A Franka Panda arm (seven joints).
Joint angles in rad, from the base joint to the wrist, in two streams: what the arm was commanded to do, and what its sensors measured. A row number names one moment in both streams.
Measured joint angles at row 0: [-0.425, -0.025, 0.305, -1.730, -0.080, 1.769, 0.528]
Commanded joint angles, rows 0 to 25: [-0.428, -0.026, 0.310, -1.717, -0.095, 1.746, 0.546]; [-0.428, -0.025, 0.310, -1.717, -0.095, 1.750, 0.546]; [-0.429, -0.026, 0.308, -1.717, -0.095, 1.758, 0.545]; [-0.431, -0.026, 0.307, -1.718, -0.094, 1.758, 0.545]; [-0.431, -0.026, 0.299, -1.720, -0.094, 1.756, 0.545]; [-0.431, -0.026, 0.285, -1.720, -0.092, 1.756, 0.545]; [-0.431, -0.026, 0.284, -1.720, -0.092, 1.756, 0.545]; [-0.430, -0.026, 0.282, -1.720, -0.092, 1.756, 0.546]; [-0.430, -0.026, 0.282, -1.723, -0.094, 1.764, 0.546]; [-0.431, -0.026, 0.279, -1.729, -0.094, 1.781, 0.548]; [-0.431, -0.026, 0.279, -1.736, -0.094, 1.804, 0.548]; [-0.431, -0.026, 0.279, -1.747, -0.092, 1.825, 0.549]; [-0.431, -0.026, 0.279, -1.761, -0.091, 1.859, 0.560]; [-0.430, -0.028, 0.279, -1.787, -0.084, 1.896, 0.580]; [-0.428, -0.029, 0.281, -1.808, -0.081, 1.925, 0.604]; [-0.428, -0.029, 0.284, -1.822, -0.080, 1.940, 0.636]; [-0.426, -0.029, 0.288, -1.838, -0.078, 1.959, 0.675]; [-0.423, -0.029, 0.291, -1.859, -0.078, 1.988, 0.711]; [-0.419, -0.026, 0.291, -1.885, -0.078, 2.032, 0.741]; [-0.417, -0.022, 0.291, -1.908, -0.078, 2.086, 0.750]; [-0.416, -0.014, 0.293, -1.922, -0.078, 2.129, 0.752]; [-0.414, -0.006, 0.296, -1.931, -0.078, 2.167, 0.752]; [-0.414, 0.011, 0.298, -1.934, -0.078, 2.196, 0.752]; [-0.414, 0.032, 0.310, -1.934, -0.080, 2.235, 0.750]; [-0.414, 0.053, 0.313, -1.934, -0.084, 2.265, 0.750]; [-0.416, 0.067, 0.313, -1.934, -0.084, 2.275, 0.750]
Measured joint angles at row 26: [-0.411, 0.022, 0.297, -1.931, -0.079, 2.205, 0.733]
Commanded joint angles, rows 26 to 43: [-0.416, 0.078, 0.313, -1.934, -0.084, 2.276, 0.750]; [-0.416, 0.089, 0.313, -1.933, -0.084, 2.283, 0.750]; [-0.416, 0.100, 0.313, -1.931, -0.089, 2.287, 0.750]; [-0.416, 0.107, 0.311, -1.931, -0.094, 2.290, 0.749]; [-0.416, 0.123, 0.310, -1.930, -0.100, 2.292, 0.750]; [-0.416, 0.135, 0.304, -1.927, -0.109, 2.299, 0.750]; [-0.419, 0.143, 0.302, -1.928, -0.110, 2.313, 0.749]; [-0.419, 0.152, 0.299, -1.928, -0.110, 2.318, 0.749]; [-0.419, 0.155, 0.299, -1.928, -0.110, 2.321, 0.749]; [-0.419, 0.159, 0.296, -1.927, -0.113, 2.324, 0.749]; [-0.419, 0.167, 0.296, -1.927, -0.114, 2.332, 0.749]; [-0.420, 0.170, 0.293, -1.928, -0.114, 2.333, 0.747]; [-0.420, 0.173, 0.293, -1.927, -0.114, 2.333, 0.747]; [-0.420, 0.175, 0.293, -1.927, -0.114, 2.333, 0.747]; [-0.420, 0.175, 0.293, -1.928, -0.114, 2.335, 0.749]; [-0.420, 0.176, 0.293, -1.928, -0.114, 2.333, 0.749]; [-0.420, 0.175, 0.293, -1.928, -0.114, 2.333, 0.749]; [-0.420, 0.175, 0.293, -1.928, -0.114, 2.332, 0.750]
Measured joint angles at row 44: [-0.418, 0.171, 0.292, -1.935, -0.092, 2.318, 0.734]
